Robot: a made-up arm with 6 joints.
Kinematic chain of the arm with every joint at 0, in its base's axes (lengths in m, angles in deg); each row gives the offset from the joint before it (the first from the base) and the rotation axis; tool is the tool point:
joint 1: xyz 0 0 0.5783 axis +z
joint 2: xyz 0 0 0 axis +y
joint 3: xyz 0 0 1.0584 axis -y
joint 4: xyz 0 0 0 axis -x
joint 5: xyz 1.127 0 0 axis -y
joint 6: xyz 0 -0.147 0 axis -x
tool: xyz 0 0 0
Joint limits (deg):
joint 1: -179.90..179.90
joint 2: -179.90..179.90
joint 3: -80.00..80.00
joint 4: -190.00..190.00
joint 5: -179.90..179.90
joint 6: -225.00..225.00
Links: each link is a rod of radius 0.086 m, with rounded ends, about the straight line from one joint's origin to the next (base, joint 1, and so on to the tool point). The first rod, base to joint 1, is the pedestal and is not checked.
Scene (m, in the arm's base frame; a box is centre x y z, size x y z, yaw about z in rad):
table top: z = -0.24
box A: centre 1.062 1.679 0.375 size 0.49 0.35 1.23 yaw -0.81
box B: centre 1.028 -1.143 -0.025 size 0.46 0.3 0.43 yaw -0
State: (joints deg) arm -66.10 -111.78 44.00 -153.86 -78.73 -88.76
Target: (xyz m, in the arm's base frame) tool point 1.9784 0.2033 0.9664
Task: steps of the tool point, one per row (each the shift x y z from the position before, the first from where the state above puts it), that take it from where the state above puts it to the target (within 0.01 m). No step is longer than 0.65 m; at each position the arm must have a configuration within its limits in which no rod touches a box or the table.
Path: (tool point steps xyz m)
1: 0.4485 0.0148 0.4477
2: 0.4174 -0.1856 0.4123
3: 0.3026 -0.3527 0.3556
4: 0.1267 -0.4536 0.2806
5: 0.3902 0.0755 -0.2291
6: 0.4073 -0.0987 -0.2900
7: 0.3479 -0.2669 -0.3402
8: 0.2210 -0.3968 -0.3774

